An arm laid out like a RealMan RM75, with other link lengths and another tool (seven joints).
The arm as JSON. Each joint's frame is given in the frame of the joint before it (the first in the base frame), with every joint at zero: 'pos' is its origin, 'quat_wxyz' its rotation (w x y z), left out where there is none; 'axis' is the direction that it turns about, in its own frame. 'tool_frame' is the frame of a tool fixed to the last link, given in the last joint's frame.
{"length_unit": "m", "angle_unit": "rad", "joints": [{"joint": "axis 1", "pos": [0.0, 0.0, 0.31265], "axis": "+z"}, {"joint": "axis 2", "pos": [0.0, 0.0, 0.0], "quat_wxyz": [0.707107, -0.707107, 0.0, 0.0], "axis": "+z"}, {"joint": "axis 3", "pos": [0.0, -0.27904, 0.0], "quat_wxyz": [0.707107, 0.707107, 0.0, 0.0], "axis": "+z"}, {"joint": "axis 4", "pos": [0.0, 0.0, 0.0], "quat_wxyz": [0.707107, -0.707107, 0.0, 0.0], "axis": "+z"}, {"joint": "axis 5", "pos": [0.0, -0.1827, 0.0], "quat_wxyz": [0.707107, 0.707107, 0.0, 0.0], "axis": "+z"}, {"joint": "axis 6", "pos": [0.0, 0.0, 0.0], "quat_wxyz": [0.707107, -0.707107, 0.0, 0.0], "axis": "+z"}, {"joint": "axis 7", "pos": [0.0, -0.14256, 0.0], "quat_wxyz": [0.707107, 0.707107, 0.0, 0.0], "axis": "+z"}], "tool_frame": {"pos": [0.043, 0.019, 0.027], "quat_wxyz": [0.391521, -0.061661, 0.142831, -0.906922]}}
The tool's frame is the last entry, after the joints.
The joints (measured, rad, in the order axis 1, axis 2, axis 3, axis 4, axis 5, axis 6, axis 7), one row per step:
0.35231 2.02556 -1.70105 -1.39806 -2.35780 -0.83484 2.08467
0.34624 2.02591 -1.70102 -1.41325 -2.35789 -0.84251 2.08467
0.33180 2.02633 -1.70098 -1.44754 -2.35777 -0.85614 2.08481
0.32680 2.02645 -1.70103 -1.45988 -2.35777 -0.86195 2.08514
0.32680 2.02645 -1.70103 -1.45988 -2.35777 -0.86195 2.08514
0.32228 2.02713 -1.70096 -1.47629 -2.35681 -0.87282 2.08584
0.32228 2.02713 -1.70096 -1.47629 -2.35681 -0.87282 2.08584
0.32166 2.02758 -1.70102 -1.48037 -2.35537 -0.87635 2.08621
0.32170 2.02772 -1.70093 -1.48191 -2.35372 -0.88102 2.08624
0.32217 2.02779 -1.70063 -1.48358 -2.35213 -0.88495 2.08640
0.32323 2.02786 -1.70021 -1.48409 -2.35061 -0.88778 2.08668
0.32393 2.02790 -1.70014 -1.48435 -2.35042 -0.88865 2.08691
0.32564 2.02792 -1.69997 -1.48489 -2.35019 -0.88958 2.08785
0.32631 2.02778 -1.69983 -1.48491 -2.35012 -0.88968 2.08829
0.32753 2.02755 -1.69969 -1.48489 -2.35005 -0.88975 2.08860
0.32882 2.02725 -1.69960 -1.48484 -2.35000 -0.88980 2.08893
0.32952 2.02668 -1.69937 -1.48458 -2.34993 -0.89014 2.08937
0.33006 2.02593 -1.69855 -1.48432 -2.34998 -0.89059 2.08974
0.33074 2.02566 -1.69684 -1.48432 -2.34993 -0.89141 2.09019
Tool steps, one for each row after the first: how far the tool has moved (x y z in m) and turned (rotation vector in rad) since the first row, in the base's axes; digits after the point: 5 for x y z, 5 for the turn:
-0.00164 -0.00150 0.00083 -0.00137 0.00207 0.00487
-0.00528 -0.00456 0.00304 -0.00101 0.00764 0.01625
-0.00658 -0.00578 0.00381 -0.00165 0.00936 0.02006
-0.00658 -0.00578 0.00381 -0.00165 0.00936 0.02006
-0.00904 -0.00746 0.00446 -0.00555 0.01219 0.02580
-0.00904 -0.00746 0.00446 -0.00555 0.01219 0.02580
-0.01000 -0.00799 0.00437 -0.00772 0.01412 0.02715
-0.01033 -0.00866 0.00413 -0.01172 0.01479 0.02670
-0.01085 -0.00907 0.00400 -0.01479 0.01572 0.02686
-0.01132 -0.00924 0.00385 -0.01719 0.01674 0.02681
-0.01159 -0.00919 0.00382 -0.01786 0.01689 0.02721
-0.01227 -0.00890 0.00381 -0.01833 0.01753 0.02822
-0.01246 -0.00874 0.00387 -0.01823 0.01772 0.02844
-0.01279 -0.00843 0.00395 -0.01810 0.01775 0.02930
-0.01312 -0.00811 0.00405 -0.01799 0.01768 0.03021
-0.01310 -0.00794 0.00423 -0.01800 0.01734 0.03009
-0.01292 -0.00771 0.00460 -0.01751 0.01681 0.02960
-0.01293 -0.00741 0.00500 -0.01666 0.01707 0.02889

